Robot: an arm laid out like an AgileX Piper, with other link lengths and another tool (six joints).
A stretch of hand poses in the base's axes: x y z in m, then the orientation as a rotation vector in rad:
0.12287 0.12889 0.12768 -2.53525 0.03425 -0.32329
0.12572 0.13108 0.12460 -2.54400 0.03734 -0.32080
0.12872 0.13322 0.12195 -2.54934 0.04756 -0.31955
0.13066 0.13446 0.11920 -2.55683 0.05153 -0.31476
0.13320 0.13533 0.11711 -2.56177 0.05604 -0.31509
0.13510 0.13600 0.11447 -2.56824 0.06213 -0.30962
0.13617 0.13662 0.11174 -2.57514 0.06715 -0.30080
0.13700 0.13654 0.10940 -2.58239 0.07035 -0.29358
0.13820 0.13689 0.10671 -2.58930 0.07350 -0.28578
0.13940 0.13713 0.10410 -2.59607 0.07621 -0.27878
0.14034 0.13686 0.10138 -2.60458 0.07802 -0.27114
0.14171 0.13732 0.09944 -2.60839 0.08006 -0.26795
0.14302 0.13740 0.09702 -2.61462 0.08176 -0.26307
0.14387 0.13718 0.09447 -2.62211 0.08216 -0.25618
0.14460 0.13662 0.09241 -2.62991 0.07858 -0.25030
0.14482 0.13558 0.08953 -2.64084 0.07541 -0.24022
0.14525 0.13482 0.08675 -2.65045 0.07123 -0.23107
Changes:
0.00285 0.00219 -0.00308 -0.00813 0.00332 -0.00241
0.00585 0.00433 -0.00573 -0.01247 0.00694 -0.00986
0.00779 0.00557 -0.00848 -0.01907 0.01192 -0.01224
0.01033 0.00644 -0.01057 -0.02365 0.01314 -0.01594
0.01223 0.00711 -0.01321 -0.02904 0.01894 -0.01957
0.01330 0.00773 -0.01594 -0.03461 0.02689 -0.02173
0.01413 0.00765 -0.01828 -0.04084 0.03333 -0.02298
0.01533 0.00800 -0.02097 -0.04671 0.04013 -0.02404
0.01653 0.00824 -0.02358 -0.05257 0.04623 -0.02496
0.01747 0.00797 -0.02630 -0.06018 0.05273 -0.02526
0.01884 0.00843 -0.02824 -0.06353 0.05573 -0.02631
0.02015 0.00851 -0.03066 -0.06916 0.06004 -0.02695
0.02100 0.00829 -0.03321 -0.07596 0.06558 -0.02635
0.02173 0.00773 -0.03527 -0.08342 0.06957 -0.02321
0.02195 0.00669 -0.03815 -0.09364 0.07682 -0.01973
0.02238 0.00593 -0.04093 -0.10272 0.08307 -0.01566

